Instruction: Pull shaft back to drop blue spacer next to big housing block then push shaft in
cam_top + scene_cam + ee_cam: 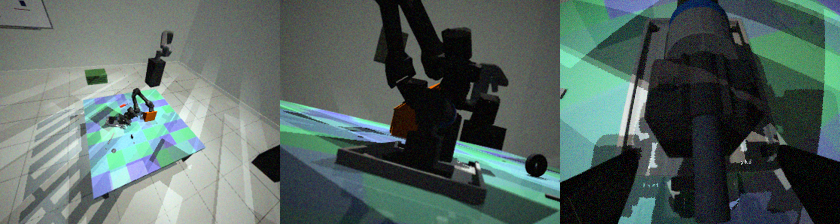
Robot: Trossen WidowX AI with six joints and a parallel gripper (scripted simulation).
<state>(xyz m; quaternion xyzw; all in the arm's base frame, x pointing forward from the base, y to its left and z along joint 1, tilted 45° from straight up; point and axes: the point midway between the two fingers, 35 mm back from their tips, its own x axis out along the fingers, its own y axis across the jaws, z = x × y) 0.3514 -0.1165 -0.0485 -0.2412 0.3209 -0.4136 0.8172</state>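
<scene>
The light grey spacer is 5 cm ahead of my gripper tip, 3 cm to the right of it and 3 cm above it. Also, from my gripper tip: blue spacer 7 cm ahead, 4 cm to the right, 3 cm above; then dark shaft 5 cm ahead, 3 cm to the right, 3 cm above.
</scene>
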